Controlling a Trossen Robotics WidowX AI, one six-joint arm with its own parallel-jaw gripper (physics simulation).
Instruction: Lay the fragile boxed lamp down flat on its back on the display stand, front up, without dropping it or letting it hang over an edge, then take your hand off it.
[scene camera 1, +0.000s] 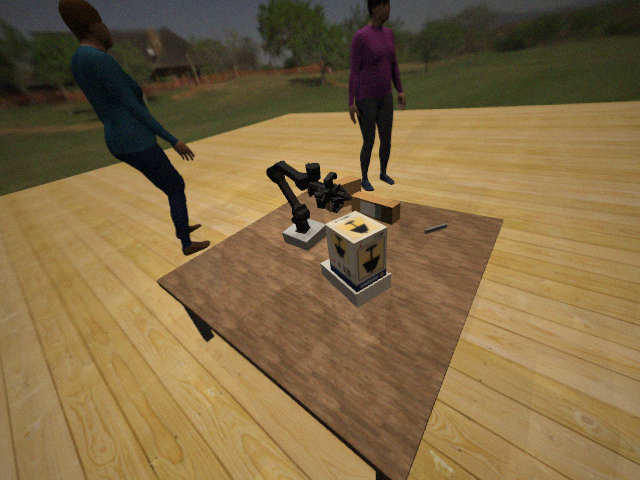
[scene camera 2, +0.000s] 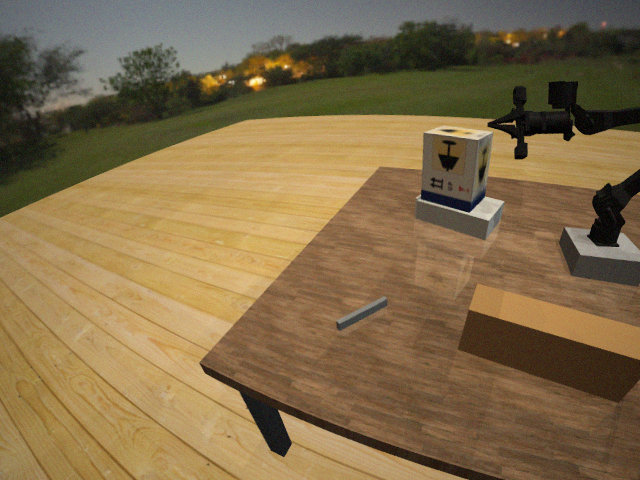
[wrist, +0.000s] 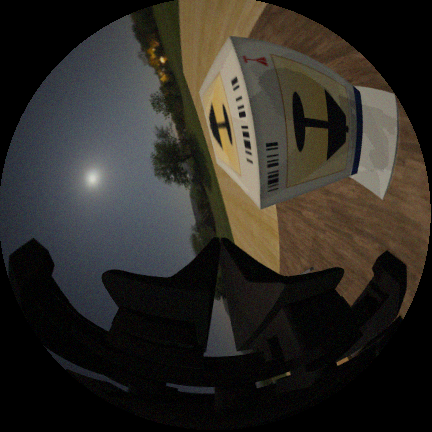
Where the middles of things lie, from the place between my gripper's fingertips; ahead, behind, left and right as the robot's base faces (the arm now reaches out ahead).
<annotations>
Now: hand 30 cm above the stand (scene camera 2: 480, 222), 10 cm to the left of it and 4 cm short of it.
</annotations>
